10 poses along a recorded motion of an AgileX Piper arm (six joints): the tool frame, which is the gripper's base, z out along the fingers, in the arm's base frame.
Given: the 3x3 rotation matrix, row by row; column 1 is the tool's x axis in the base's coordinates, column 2 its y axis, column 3 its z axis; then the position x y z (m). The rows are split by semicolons.
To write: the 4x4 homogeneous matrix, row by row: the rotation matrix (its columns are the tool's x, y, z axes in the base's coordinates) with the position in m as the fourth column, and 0 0 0 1 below. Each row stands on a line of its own. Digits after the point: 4 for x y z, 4 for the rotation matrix.
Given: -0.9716, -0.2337, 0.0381; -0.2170, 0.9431, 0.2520; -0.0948, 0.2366, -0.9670; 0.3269, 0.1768, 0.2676
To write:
-0.9716, -0.2337, 0.0381, 0.3269
-0.2170, 0.9431, 0.2520, 0.1768
-0.0948, 0.2366, -0.9670, 0.2676
0, 0, 0, 1

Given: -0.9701, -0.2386, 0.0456; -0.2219, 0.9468, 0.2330; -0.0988, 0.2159, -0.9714; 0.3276, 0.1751, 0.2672
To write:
-0.9701, -0.2386, 0.0456, 0.3276
-0.2219, 0.9468, 0.2330, 0.1751
-0.0988, 0.2159, -0.9714, 0.2672
0, 0, 0, 1

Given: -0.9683, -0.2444, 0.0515; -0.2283, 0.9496, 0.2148; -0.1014, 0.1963, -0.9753; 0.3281, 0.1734, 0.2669
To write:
-0.9683, -0.2444, 0.0515, 0.3281
-0.2283, 0.9496, 0.2148, 0.1734
-0.1014, 0.1963, -0.9753, 0.2669
0, 0, 0, 1

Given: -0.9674, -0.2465, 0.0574; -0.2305, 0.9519, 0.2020; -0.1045, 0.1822, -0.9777; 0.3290, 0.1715, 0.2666
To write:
-0.9674, -0.2465, 0.0574, 0.3290
-0.2305, 0.9519, 0.2020, 0.1715
-0.1045, 0.1822, -0.9777, 0.2666
0, 0, 0, 1

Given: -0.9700, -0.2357, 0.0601; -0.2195, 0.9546, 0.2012; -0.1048, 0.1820, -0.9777; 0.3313, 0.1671, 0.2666
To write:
-0.9700, -0.2357, 0.0601, 0.3313
-0.2195, 0.9546, 0.2012, 0.1671
-0.1048, 0.1820, -0.9777, 0.2666
0, 0, 0, 1

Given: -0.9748, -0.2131, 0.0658; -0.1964, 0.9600, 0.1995; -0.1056, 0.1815, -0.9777; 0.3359, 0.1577, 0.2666
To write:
-0.9748, -0.2131, 0.0658, 0.3359
-0.1964, 0.9600, 0.1995, 0.1577
-0.1056, 0.1815, -0.9777, 0.2666
0, 0, 0, 1

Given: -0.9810, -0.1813, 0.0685; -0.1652, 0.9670, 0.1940; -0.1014, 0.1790, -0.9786; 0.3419, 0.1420, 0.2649
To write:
-0.9810, -0.1813, 0.0685, 0.3419
-0.1652, 0.9670, 0.1940, 0.1420
-0.1014, 0.1790, -0.9786, 0.2649
0, 0, 0, 1

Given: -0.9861, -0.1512, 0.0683; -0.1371, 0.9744, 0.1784; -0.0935, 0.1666, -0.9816; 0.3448, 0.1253, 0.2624
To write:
-0.9861, -0.1512, 0.0683, 0.3448
-0.1371, 0.9744, 0.1784, 0.1253
-0.0935, 0.1666, -0.9816, 0.2624
0, 0, 0, 1

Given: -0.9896, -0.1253, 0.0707; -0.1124, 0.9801, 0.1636; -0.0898, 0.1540, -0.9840; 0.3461, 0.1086, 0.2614
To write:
-0.9896, -0.1253, 0.0707, 0.3461
-0.1124, 0.9801, 0.1636, 0.1086
-0.0898, 0.1540, -0.9840, 0.2614
0, 0, 0, 1

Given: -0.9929, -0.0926, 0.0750; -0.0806, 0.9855, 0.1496; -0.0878, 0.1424, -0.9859; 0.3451, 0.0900, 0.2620
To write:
-0.9929, -0.0926, 0.0750, 0.3451
-0.0806, 0.9855, 0.1496, 0.0900
-0.0878, 0.1424, -0.9859, 0.2620
0, 0, 0, 1

